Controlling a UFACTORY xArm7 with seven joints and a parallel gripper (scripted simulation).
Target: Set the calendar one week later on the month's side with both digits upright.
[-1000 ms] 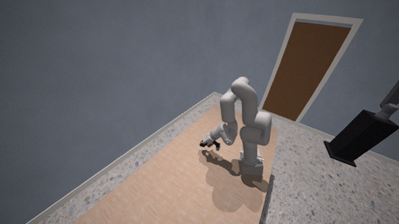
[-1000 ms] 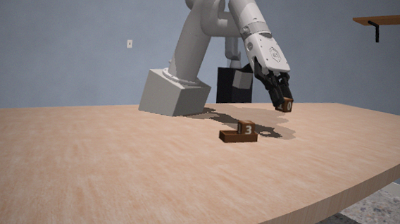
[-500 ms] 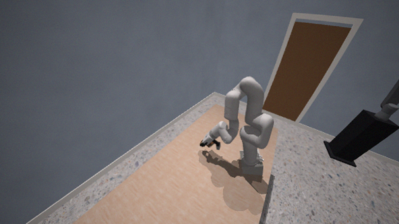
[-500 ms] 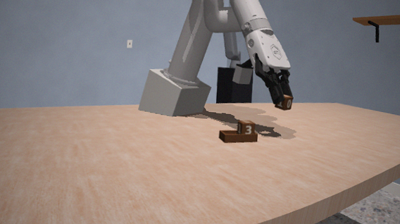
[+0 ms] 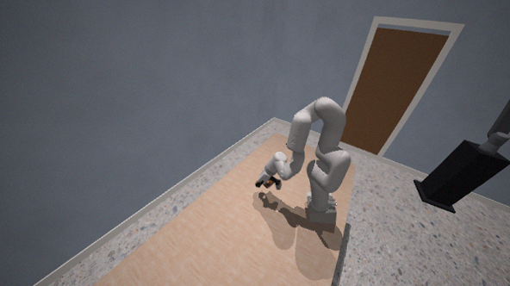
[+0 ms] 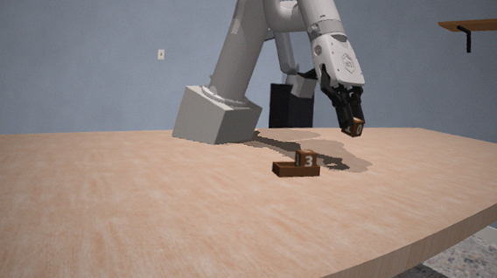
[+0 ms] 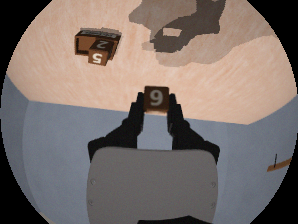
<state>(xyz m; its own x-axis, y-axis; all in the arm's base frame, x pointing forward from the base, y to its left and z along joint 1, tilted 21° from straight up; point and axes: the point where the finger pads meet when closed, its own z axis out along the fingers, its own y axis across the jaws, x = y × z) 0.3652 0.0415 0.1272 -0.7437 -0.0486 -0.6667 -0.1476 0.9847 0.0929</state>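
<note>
The cube lies 20 mm below my hand and 10 mm ahead of it. From my hand the other things lie so: brown wooden tray (100 mm to the right, 100 mm below, 30 mm behind).
</note>
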